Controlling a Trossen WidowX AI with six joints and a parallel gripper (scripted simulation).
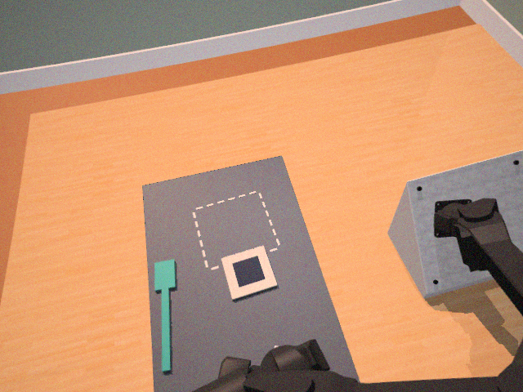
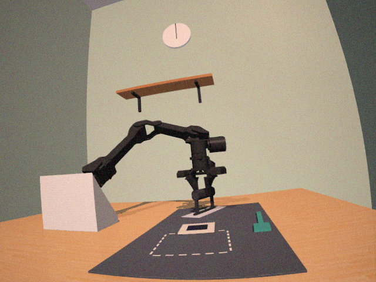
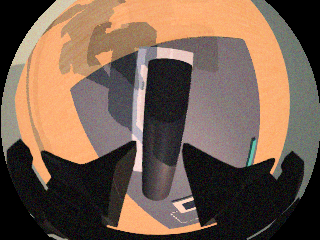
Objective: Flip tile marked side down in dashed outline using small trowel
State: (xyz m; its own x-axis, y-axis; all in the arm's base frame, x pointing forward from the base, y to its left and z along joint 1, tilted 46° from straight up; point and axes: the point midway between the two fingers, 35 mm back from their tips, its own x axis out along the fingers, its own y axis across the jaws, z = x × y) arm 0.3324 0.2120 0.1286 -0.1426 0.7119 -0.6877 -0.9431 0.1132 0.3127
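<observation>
The grey mat lies 6 cm ahead of my gripper tip, 21 cm to the right of it and 8 cm below it. Round my gripper tip: trowel 20 cm ahead, 22 cm to the right, 6 cm below; then tile 3 cm ahead, 25 cm to the right, 6 cm below.
</observation>
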